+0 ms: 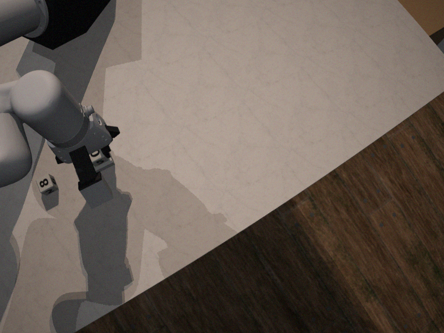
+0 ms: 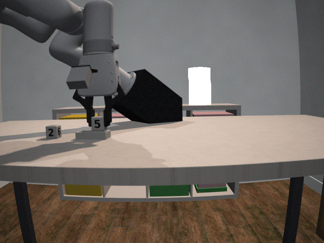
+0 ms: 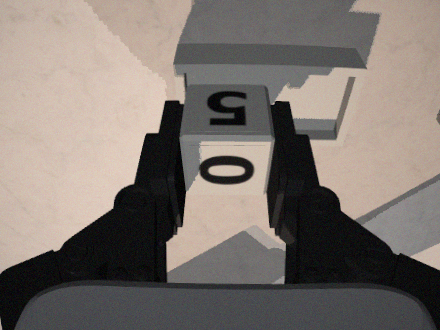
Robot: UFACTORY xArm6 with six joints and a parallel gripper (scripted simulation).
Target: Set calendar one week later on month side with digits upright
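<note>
The grey tray lies 40 mm below my hand, 20 mm to the right of it and 10 mm behind it. Round my hand: white cube (120 mm to the right, 50 mm behind, 30 mm below).
</note>
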